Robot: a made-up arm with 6 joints.
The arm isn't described. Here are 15 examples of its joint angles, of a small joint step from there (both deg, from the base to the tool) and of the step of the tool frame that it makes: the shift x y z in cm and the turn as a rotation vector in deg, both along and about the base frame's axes.
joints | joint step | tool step
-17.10 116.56 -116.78 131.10 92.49 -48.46 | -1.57 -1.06 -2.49 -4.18 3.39 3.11 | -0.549 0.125 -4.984 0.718 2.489 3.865
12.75 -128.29 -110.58 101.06 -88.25 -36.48 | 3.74 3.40 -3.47 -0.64 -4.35 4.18 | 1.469 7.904 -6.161 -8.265 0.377 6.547
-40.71 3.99 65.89 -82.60 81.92 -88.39 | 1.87 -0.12 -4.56 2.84 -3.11 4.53 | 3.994 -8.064 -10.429 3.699 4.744 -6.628
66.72 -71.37 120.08 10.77 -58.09 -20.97 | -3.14 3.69 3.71 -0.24 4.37 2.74 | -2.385 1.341 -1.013 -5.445 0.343 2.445
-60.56 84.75 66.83 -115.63 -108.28 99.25 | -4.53 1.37 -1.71 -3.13 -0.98 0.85 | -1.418 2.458 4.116 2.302 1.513 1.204
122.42 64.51 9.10 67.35 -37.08 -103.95 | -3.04 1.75 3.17 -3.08 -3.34 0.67 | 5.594 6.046 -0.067 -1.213 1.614 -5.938
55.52 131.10 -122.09 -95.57 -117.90 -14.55 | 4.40 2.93 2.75 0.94 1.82 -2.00 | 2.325 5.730 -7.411 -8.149 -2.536 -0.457
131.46 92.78 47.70 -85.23 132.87 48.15 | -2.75 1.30 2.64 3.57 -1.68 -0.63 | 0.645 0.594 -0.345 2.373 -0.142 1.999
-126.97 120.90 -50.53 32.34 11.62 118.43 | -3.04 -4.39 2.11 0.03 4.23 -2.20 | 0.251 9.609 2.603 11.688 -0.635 4.176
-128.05 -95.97 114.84 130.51 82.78 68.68 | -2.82 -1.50 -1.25 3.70 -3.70 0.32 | -3.633 -9.290 -4.434 2.863 -1.240 5.928
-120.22 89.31 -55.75 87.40 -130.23 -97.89 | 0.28 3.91 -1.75 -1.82 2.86 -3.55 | -0.991 -0.725 -5.212 -0.260 0.490 -2.189
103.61 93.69 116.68 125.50 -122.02 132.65 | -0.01 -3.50 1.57 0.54 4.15 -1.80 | 1.757 -1.467 5.795 2.564 -4.208 1.035
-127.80 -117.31 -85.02 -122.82 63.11 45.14 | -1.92 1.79 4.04 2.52 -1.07 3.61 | 3.355 -0.894 0.555 -1.709 1.060 2.632
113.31 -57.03 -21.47 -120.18 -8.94 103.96 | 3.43 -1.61 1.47 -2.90 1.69 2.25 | 0.371 0.040 -1.659 -3.539 1.796 1.168
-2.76 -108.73 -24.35 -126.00 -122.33 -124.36 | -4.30 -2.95 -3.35 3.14 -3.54 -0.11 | 3.816 -6.568 -3.304 10.759 5.756 3.171
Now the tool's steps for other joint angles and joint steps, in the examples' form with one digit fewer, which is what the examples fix.
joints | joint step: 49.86 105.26 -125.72 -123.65 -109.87 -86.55 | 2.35 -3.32 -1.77 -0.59 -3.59 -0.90
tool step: -0.85 -0.23 -2.07 -0.03 2.56 2.89
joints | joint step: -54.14 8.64 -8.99 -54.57 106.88 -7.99 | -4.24 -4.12 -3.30 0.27 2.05 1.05
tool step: -4.26 8.43 -2.71 6.22 2.99 -1.50
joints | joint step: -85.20 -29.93 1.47 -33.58 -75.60 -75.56 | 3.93 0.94 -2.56 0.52 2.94 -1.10
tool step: -3.94 3.02 -10.79 -7.37 1.84 2.80
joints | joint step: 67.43 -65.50 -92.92 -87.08 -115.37 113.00 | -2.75 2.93 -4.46 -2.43 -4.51 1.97
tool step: -4.26 0.52 2.89 1.02 -4.72 -0.95
